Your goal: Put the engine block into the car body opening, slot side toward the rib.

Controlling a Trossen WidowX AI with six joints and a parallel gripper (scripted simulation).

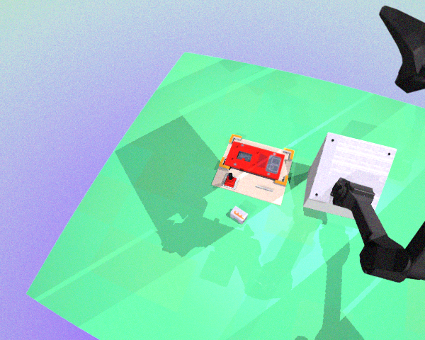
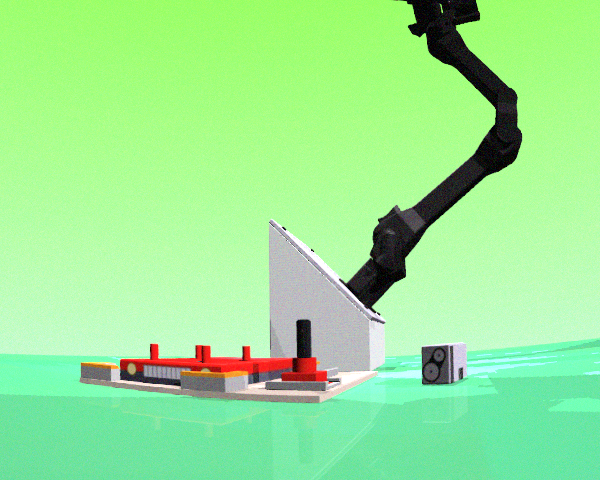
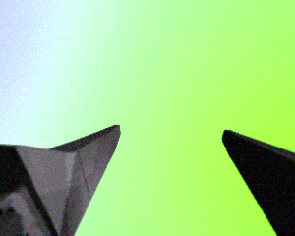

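Now: the grey engine block 14 cm ahead of my gripper tip, 2 cm to the right of it and 72 cm below it. From my gripper tip the other things lie so: pale base plate 17 cm ahead, 23 cm to the right, 72 cm below.
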